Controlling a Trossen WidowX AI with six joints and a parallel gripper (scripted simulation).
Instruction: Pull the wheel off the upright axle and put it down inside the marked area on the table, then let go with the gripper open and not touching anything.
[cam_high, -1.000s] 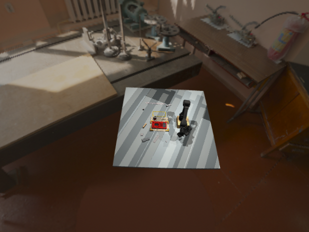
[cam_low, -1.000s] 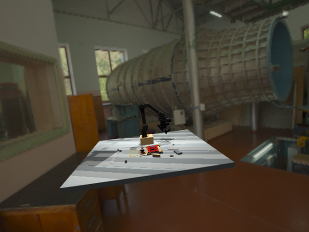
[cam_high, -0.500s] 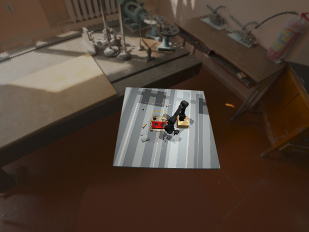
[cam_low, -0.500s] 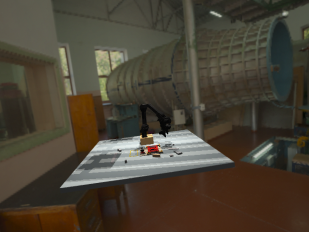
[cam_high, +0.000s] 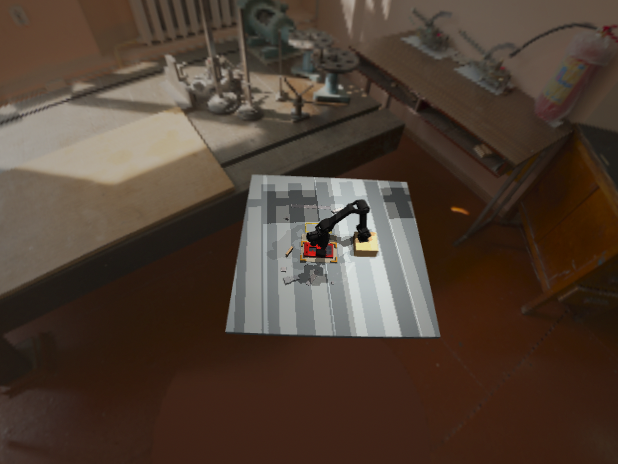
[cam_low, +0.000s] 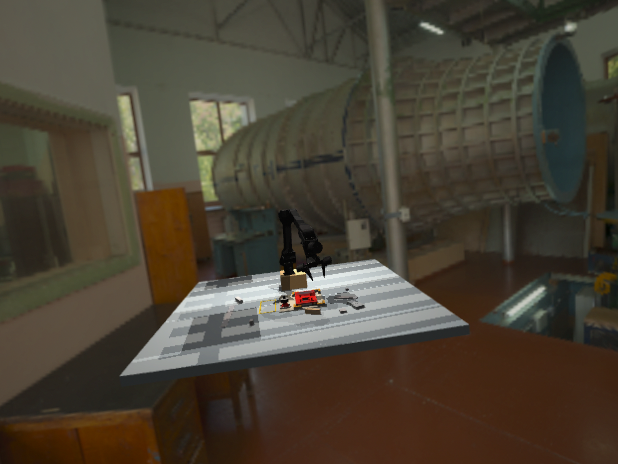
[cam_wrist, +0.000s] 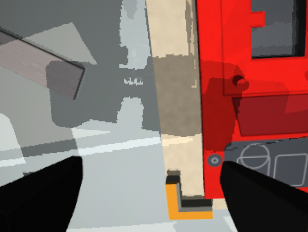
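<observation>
Right now the wheel is 200 mm to the right of my gripper tip, 60 mm below it and 40 mm ahead of it. From my gripper tip the other things lie so: axle 200 mm to the right, 70 mm below, 40 mm ahead.
</observation>
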